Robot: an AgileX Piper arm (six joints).
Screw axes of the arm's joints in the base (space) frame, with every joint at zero. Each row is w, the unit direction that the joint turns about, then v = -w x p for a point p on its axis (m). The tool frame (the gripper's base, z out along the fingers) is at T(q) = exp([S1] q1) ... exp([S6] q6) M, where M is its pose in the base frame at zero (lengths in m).
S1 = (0, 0, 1, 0, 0, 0)
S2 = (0, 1, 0, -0.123, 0, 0)
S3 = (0, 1, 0, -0.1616, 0, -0.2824)
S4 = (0.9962, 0, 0.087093, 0, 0.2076, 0)
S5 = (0, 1, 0, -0.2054, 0, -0.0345)
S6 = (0.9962, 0, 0.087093, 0, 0.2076, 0)
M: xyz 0.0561 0 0.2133 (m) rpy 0 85.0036 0 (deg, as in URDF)
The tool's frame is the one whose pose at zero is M.
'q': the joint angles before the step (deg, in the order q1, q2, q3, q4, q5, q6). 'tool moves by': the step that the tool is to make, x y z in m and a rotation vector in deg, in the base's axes. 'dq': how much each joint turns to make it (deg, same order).
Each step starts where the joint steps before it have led.
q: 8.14, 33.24, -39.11, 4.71, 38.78, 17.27
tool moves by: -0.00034, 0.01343, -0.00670, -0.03, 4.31, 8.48
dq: 2.28, 1.46, 0.05, 8.17, 3.64, -8.45
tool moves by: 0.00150, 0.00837, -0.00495, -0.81, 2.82, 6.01
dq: 0.65, 1.66, 0.00, 5.55, 2.66, -6.95
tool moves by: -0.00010, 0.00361, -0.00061, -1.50, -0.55, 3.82
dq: 0.33, 0.41, 0.00, 2.52, 0.61, -5.16
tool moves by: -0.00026, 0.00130, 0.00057, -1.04, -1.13, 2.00
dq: -0.02, 0.00, 0.01, 1.32, -0.05, -3.28
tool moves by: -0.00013, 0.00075, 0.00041, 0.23, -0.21, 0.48
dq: 0.00, 0.00, 0.00, 0.74, -0.06, -0.71
